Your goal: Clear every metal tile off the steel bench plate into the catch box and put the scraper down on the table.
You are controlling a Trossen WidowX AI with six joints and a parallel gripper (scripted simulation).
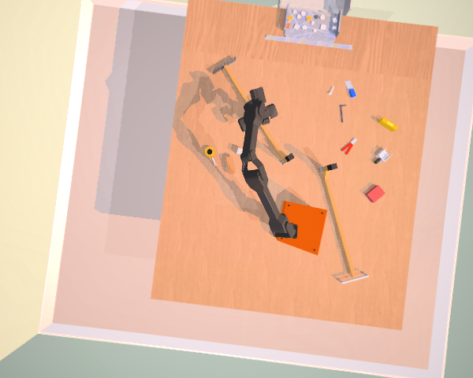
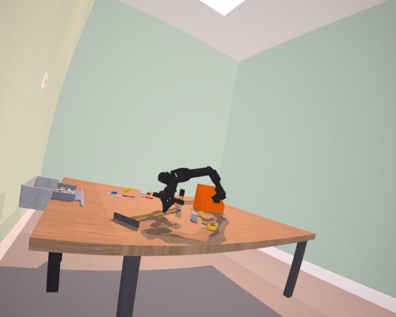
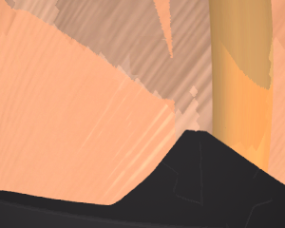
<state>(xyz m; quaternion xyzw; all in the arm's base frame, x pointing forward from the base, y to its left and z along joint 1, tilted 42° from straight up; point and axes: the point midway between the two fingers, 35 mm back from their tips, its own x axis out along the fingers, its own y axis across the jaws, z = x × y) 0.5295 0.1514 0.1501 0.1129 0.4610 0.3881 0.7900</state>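
Now: gripper tip 3 cm short of the long scraper and 5 cm below it. Also, from my gripper tip: wooden block (24 cm behind, 10 cm to the left); then grey square piece (18 cm behind, 6 cm to the left, 1 cm above); then tape measure (18 cm behind, 21 cm to the left, 1 cm below).
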